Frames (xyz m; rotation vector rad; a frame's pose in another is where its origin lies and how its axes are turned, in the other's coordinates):
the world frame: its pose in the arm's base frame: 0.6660 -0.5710 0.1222 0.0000 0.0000 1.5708
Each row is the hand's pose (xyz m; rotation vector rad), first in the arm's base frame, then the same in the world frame.
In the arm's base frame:
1: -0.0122 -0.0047 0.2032 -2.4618 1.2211 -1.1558
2: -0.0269 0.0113 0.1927 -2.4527 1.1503 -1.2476
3: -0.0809 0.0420 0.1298 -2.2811 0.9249 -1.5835
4: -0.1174 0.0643 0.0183 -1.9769 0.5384 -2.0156
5: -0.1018 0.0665 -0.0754 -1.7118 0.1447 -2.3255
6: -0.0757 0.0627 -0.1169 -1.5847 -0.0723 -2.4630
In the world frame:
1: 0.5663 0.6782 0.0810 0.8127 -2.4126 0.9141
2: 0.5823 0.6929 0.0705 0.8430 -2.3321 0.9614
3: 0.6130 0.7469 0.0076 0.8628 -2.0395 1.2081
4: 0.6353 0.7834 -0.1039 0.8885 -1.5535 1.4837
5: 0.6375 0.7678 -0.1976 0.9294 -1.1010 1.5949
6: 0.6337 0.7417 -0.2391 0.9550 -0.8716 1.5991

